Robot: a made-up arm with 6 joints.
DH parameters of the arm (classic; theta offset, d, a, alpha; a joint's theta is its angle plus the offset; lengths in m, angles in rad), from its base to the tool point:
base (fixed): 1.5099 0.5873 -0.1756 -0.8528
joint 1: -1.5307 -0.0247 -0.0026 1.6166
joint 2: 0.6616 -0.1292 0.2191 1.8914
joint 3: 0 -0.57 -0.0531 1.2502
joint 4: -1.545 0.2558 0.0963 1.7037
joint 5: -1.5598 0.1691 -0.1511 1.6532
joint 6: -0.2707 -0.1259 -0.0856 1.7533
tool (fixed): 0.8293 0.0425 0 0
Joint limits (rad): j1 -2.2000..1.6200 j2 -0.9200..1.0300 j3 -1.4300..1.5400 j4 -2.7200..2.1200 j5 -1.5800..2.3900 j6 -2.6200..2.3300
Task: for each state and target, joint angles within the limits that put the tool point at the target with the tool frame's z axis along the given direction. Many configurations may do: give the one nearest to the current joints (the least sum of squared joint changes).
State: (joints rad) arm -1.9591 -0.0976 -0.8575 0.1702 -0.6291 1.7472
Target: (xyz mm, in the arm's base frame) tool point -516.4 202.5 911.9 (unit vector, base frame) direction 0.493 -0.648 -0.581
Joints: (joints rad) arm -1.4530 -0.0853 -0.5502 0.1346 -1.5800 1.8986
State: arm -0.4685 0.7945 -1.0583 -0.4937 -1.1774 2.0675
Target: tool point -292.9 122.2 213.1 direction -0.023 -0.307 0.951
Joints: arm -0.9311 0.8577 -1.0003 -0.8410 -1.5800 2.1465
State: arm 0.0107 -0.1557 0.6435 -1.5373 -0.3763 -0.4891
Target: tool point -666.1 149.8 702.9 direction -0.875 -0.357 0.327
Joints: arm 0.7184 0.1113 1.2384 -1.5423 -0.6057 0.2505
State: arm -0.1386 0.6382 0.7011 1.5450 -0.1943 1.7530
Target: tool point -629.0 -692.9 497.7 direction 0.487 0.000 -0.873
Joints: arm 0.6608 1.0300 1.1309 1.1825 -0.8802 2.2074
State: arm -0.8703 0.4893 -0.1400 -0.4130 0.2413 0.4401
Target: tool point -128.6 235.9 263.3 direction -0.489 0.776 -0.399
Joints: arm -0.3804 0.5069 -0.4238 -1.2035 0.0228 -0.1444
